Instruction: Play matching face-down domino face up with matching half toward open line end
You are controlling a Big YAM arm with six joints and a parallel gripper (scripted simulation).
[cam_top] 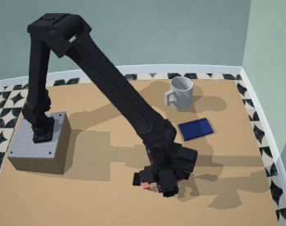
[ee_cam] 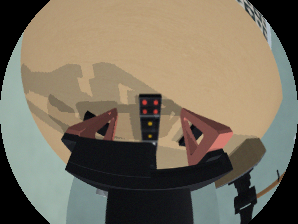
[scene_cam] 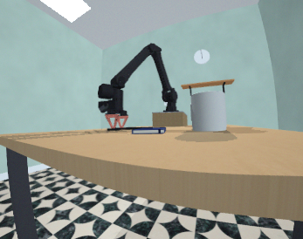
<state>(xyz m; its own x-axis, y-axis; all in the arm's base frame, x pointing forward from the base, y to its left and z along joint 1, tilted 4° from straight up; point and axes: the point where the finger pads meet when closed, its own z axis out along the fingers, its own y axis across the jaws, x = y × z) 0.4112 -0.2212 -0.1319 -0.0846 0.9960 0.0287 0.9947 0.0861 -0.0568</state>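
The domino lies right at my hand. Also, from my hand: white mug 15 cm ahead, 40 cm to the left, 4 cm above.
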